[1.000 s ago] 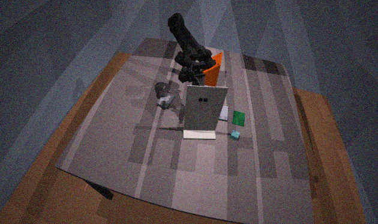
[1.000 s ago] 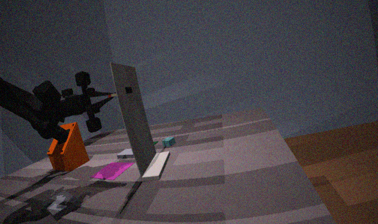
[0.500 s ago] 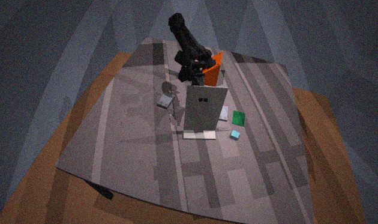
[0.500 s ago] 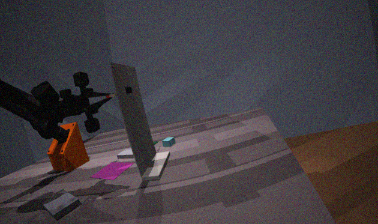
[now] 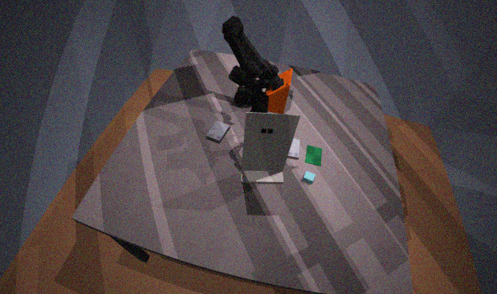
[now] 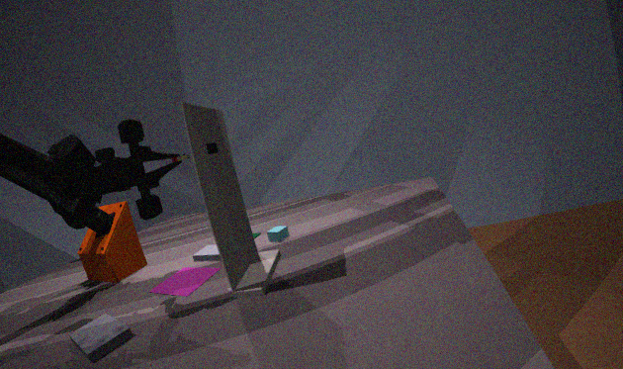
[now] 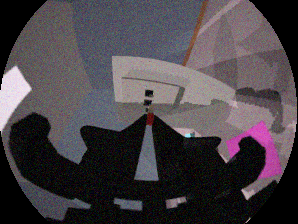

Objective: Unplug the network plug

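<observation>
Right now my gripper tip is 250 mm above the magenta marked square, 90 mm past it and 10 mm to the right of it. From my gripper tip the other things lie so: green flat patch: 250 mm to the left, 250 mm below, 50 mm behind; then upright panel: 100 mm below, 70 mm ahead, 10 mm to the left; then cyan block: 240 mm below, 210 mm to the left, 80 mm ahead.
</observation>
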